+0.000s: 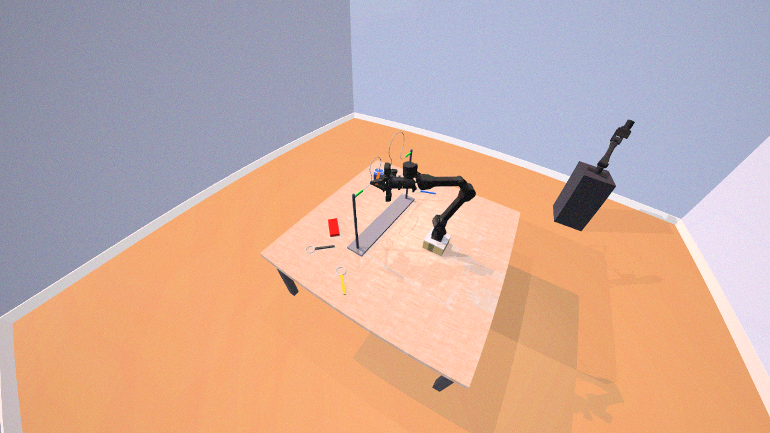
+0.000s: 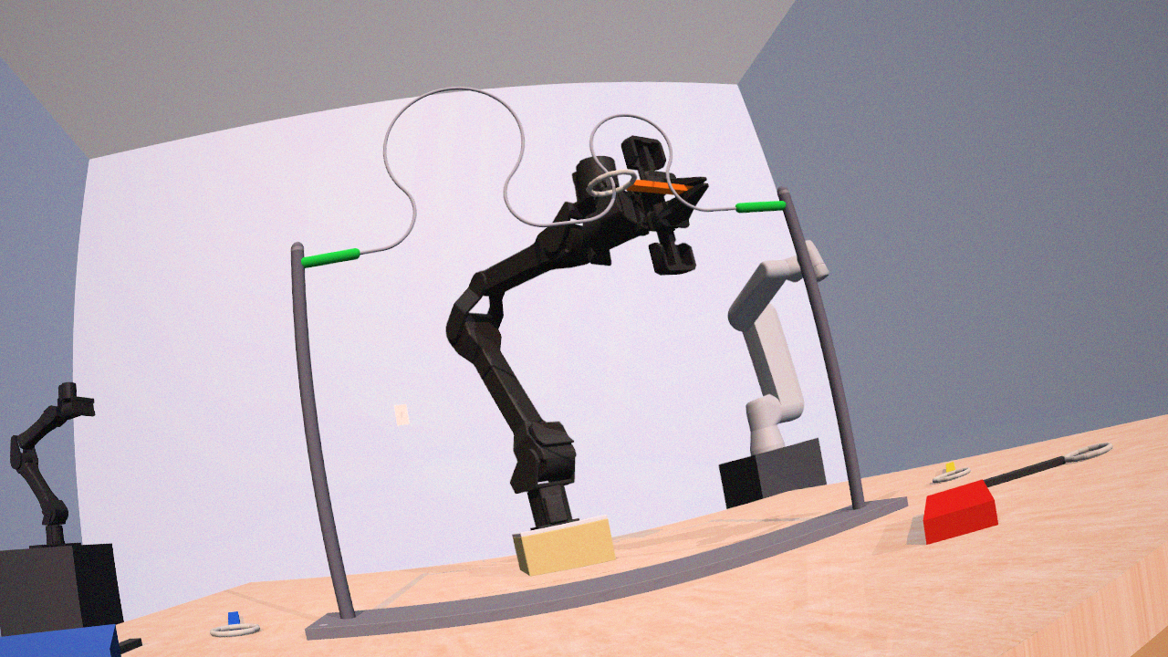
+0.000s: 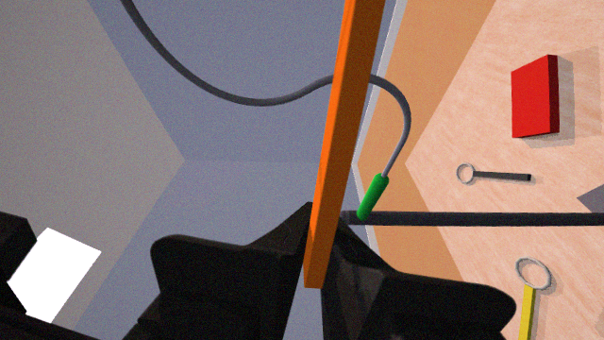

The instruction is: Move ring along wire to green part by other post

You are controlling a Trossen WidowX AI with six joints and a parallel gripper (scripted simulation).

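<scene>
Right now the wire rig is 2 cm ahead of my gripper tip, 20 cm to the right of it and 15 cm below it. Also, from my gripper tip: orange-handled ring: 1 cm ahead, 9 cm to the right, 1 cm below; red block: 27 cm ahead, 2 cm to the left, 43 cm below; yellow-handled ring: 1 cm ahead, 29 cm to the left, 44 cm below.
</scene>
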